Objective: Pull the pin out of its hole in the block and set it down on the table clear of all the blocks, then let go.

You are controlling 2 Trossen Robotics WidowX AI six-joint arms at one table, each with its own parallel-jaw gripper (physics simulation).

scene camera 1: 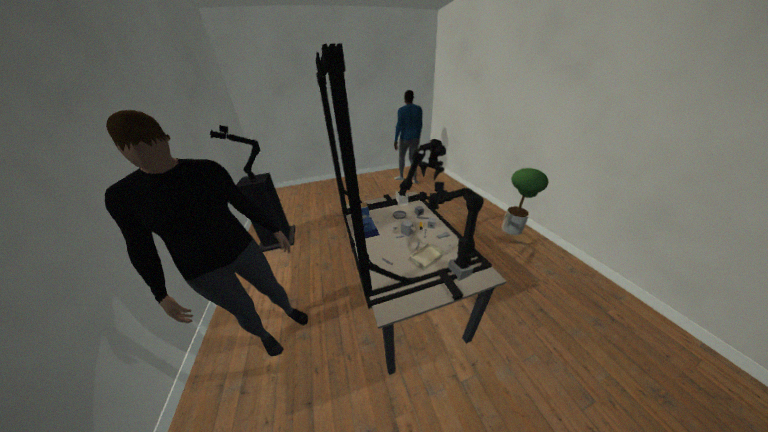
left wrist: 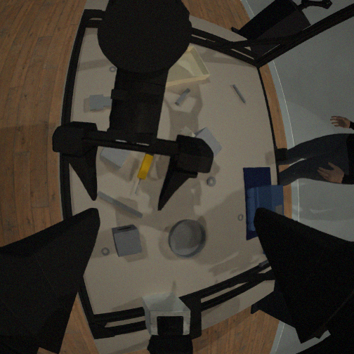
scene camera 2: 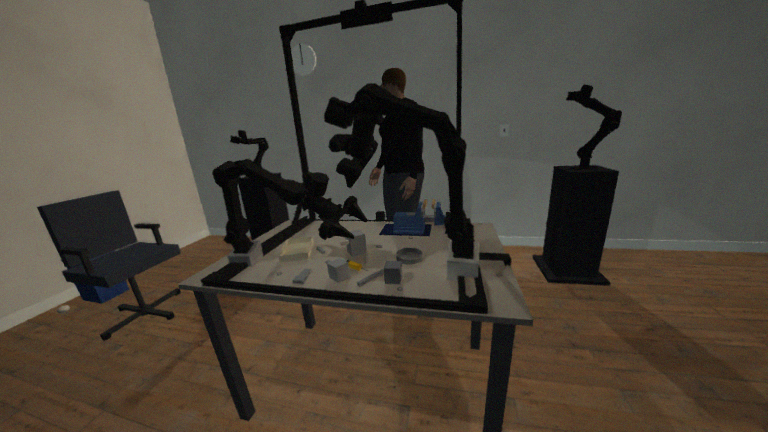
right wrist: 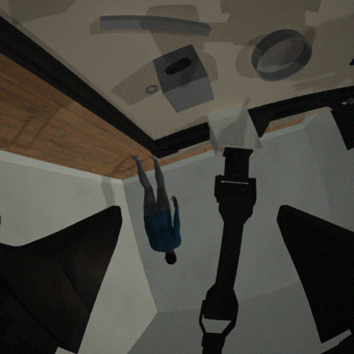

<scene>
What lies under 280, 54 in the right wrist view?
A round grey dish.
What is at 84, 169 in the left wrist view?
My right gripper.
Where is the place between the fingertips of my right gripper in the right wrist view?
202, 214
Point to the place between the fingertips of my left gripper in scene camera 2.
At 354, 179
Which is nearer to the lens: the cream tray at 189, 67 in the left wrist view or the round grey dish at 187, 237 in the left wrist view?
The round grey dish.
</scene>
